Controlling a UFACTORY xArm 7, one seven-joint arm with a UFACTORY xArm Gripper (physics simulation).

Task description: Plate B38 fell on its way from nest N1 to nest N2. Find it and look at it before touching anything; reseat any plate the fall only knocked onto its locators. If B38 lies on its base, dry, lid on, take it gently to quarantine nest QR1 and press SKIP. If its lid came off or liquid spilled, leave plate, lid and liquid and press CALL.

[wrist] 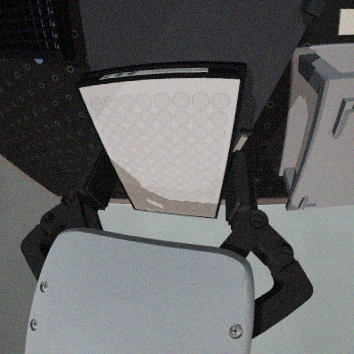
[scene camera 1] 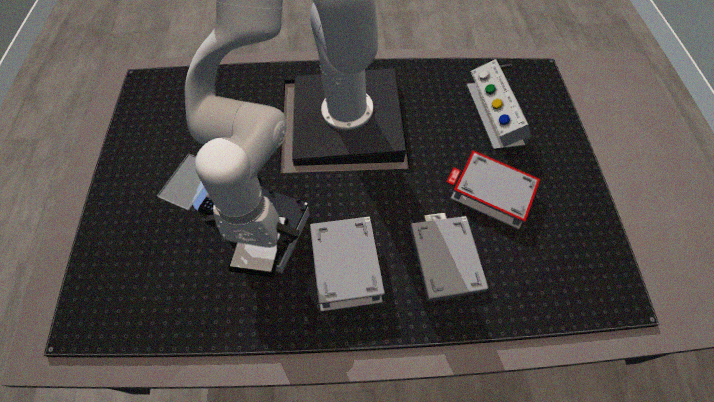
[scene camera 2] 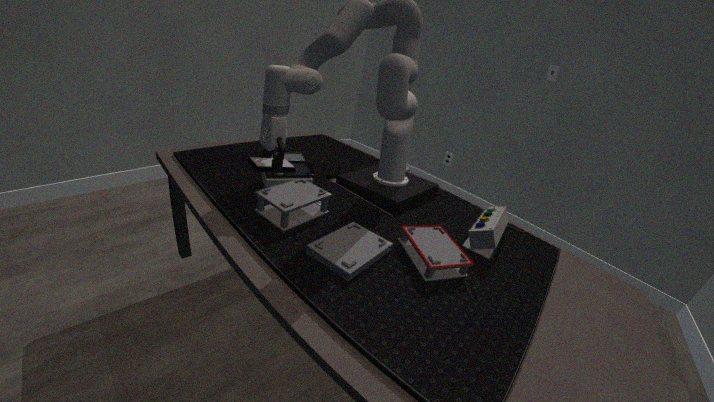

Labels:
same spot on button box: (scene camera 2: 484, 236) = (scene camera 1: 518, 132)
same spot on flat grey station: (scene camera 1: 449, 264) = (scene camera 2: 344, 246)

